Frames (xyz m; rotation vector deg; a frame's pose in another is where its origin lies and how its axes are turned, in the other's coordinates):
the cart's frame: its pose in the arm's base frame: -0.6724 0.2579 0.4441 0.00 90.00 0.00
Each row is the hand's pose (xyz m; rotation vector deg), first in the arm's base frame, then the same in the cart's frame.
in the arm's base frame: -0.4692 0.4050 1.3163 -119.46 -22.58 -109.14
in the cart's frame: -0.8722 0.1471 0.2032 -7.93 -35.68 -175.60
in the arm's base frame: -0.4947 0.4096 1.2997 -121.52 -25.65 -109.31
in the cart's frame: -0.8556 0.1517 0.1777 9.21 35.26 174.02
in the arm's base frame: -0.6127 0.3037 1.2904 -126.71 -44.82 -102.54
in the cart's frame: -0.8463 0.0458 0.0597 16.86 42.56 159.89
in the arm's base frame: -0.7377 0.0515 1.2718 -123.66 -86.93 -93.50
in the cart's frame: -0.8277 -0.2064 -0.0653 17.96 53.86 129.33
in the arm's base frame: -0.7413 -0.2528 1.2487 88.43 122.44 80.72
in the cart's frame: -0.8046 -0.5107 -0.0689 4.29 60.84 94.13
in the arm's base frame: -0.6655 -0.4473 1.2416 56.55 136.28 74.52
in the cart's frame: -0.7975 -0.7052 0.0069 -9.85 63.01 71.85
